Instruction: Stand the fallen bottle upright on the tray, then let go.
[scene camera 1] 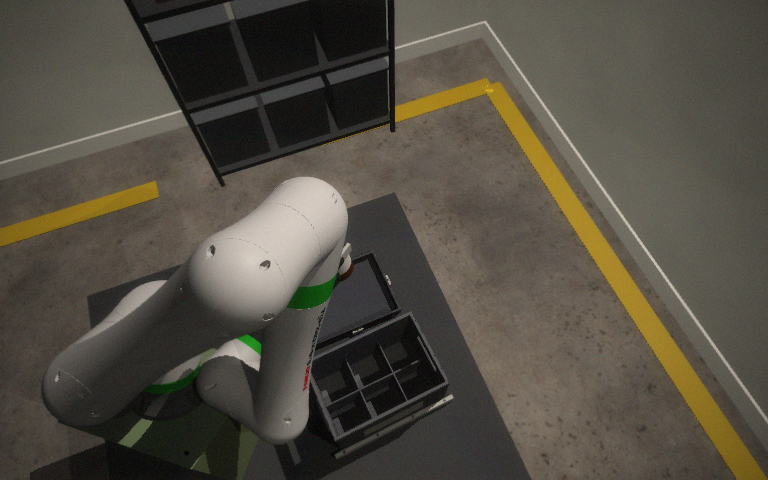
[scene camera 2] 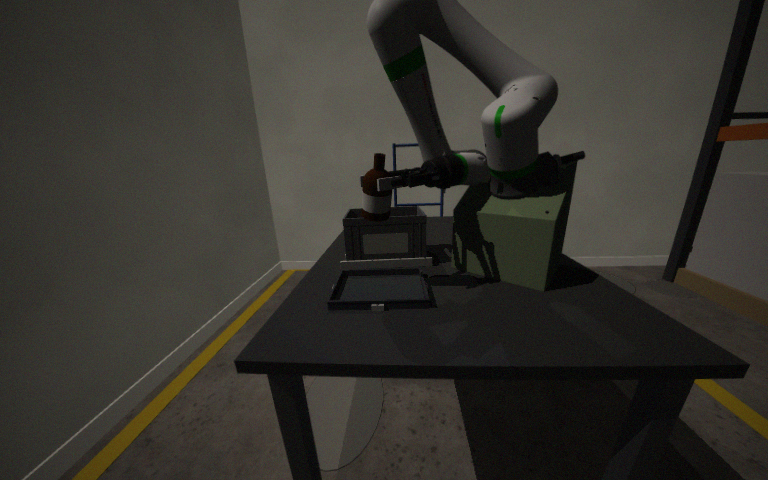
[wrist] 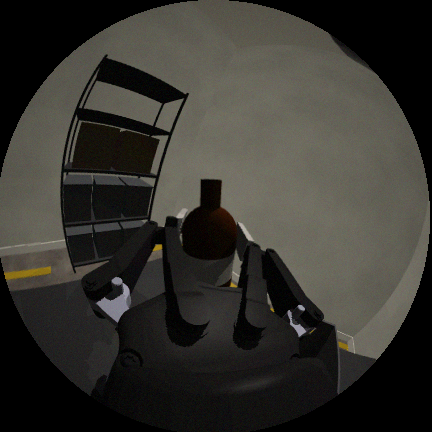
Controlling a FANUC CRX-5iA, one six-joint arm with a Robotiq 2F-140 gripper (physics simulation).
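Frame: origin at the arm's base, x left, y back, z up, level; metres.
Where they show: gripper, fingertip midpoint: [scene camera 2: 368, 183] [wrist: 210, 223]; arm's base, origin of the base link: [scene camera 1: 169, 390] [scene camera 2: 514, 184].
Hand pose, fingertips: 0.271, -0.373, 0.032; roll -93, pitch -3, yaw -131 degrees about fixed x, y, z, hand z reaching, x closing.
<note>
Each offset is from my fingertips to the top centre of the thing, as dx, dy, dz. Level surfaces: height alone.
A brown bottle {-0.020, +0.016, +0.068} [scene camera 2: 376, 204] [wrist: 209, 234] with a pale label is upright, neck up, in the air. In scene camera 1, a small part of the bottle [scene camera 1: 346, 272] shows beside the arm. My gripper [scene camera 2: 374, 182] [wrist: 210, 223] lies level and is shut on the bottle around its shoulder. The dark shallow tray {-0.027, +0.006, -0.274} [scene camera 1: 385, 283] [scene camera 2: 380, 306] lies on the table. In scene camera 2 the bottle's base shows well above the tray, with a gap between them. In scene camera 1 the arm hides the tray's left part.
A grey crate with compartments {-0.282, -0.044, -0.125} [scene camera 1: 389, 421] [scene camera 2: 355, 240] stands right beside the tray. A pale bar [scene camera 1: 396, 425] [scene camera 2: 390, 262] runs along the crate's side. The arm's green pedestal [scene camera 2: 515, 246] stands on the table {dz -0.300} [scene camera 2: 487, 339]. A shelf rack [scene camera 1: 391, 84] [wrist: 63, 200] stands beyond the table.
</note>
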